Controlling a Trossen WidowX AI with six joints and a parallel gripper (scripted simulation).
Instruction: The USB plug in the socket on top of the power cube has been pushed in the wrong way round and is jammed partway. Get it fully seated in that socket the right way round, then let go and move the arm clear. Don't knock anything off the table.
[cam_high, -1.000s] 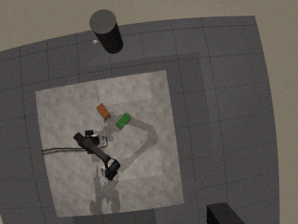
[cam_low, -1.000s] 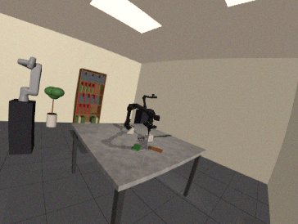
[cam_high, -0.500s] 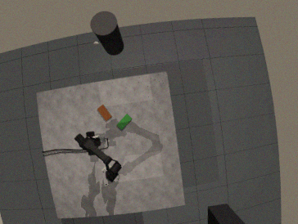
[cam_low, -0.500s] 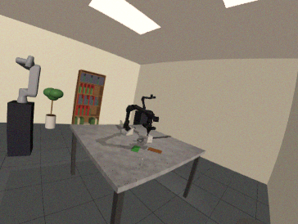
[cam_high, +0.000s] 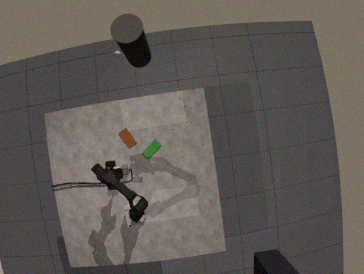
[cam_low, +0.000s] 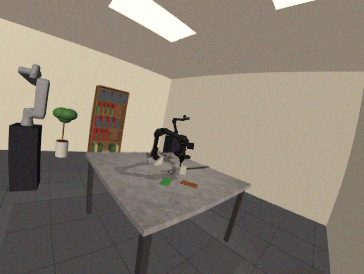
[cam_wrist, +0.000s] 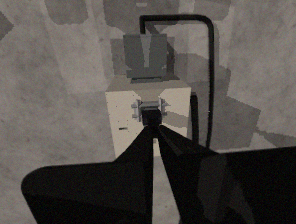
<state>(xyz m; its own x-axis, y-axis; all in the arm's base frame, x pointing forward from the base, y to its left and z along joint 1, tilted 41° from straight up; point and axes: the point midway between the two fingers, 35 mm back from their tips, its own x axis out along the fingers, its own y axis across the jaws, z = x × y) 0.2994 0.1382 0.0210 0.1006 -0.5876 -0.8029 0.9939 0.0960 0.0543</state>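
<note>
Right now my gripper tip is 20 mm above the dark USB plug. Round my gripper tip: orange block: 240 mm ahead, 70 mm to the right, 100 mm below; then green block: 150 mm ahead, 250 mm to the right, 100 mm below.
</note>
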